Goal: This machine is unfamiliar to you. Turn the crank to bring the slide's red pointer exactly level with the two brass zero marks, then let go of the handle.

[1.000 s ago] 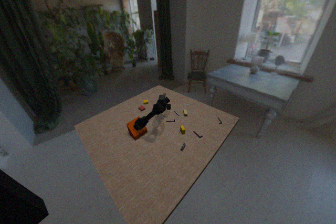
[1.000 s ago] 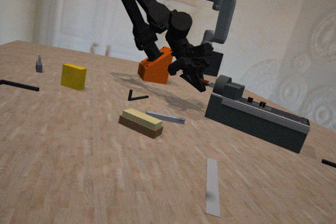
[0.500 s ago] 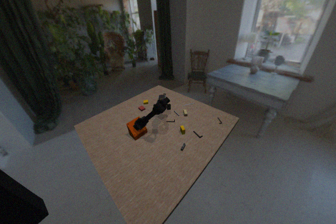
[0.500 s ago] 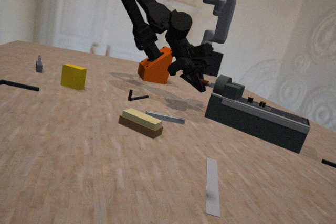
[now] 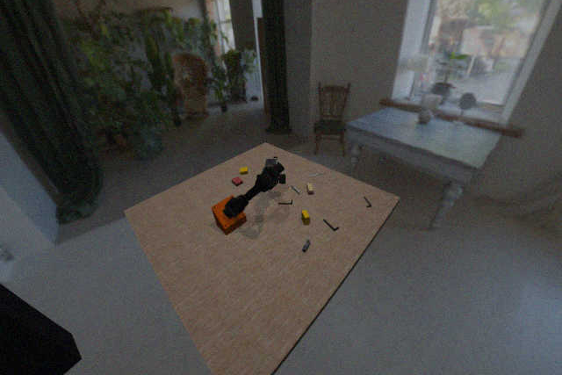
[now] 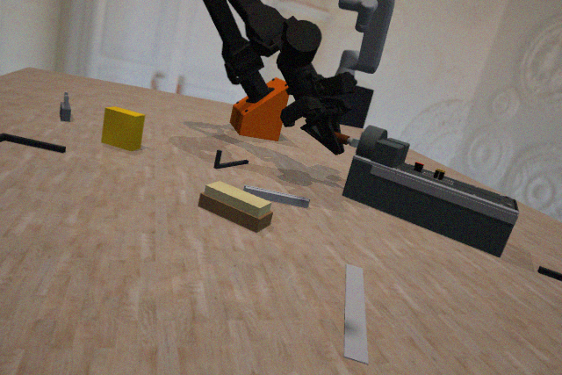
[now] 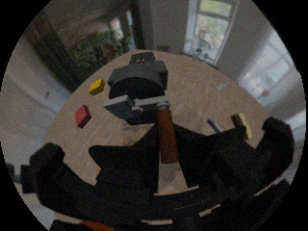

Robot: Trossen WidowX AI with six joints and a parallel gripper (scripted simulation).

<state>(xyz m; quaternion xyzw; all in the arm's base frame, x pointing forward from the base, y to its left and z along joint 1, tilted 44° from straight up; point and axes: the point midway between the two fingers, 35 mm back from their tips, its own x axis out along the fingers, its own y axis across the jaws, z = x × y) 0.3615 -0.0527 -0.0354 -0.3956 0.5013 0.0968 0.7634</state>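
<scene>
Now: gripper tip 2 cm past the brown crank handle, 1 cm to the left of it and 3 cm below it. From my gripper tip the other things lie so: red pointer (9 cm ahead, 10 cm to the left, 2 cm above); then tan-and-brown block (12 cm ahead, 23 cm to the right, 5 cm below); then grey bar (7 cm ahead, 14 cm to the right, 6 cm below).
</scene>
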